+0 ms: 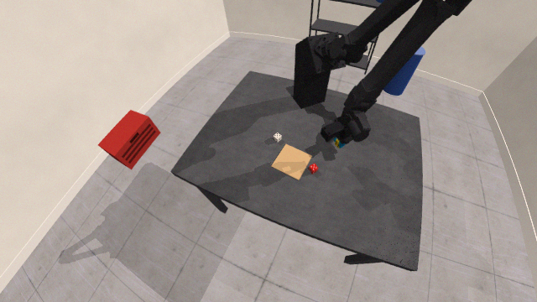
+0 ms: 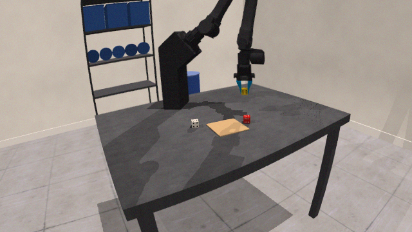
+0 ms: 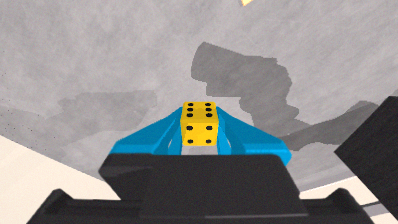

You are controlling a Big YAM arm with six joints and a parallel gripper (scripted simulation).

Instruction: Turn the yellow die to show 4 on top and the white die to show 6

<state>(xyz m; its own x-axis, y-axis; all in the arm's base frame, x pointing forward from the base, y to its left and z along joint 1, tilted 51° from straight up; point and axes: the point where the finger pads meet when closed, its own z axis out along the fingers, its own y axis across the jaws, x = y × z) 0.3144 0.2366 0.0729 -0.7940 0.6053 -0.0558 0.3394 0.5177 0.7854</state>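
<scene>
The tan mat lies 14 cm to the right of my hand, 14 cm ahead of it and 10 cm below it. From my hand the other things lie so: red die: 12 cm ahead, 9 cm below, 4 cm to the right; white die: 27 cm to the right, 9 cm below, 8 cm ahead; yellow die: right at my hand.
</scene>
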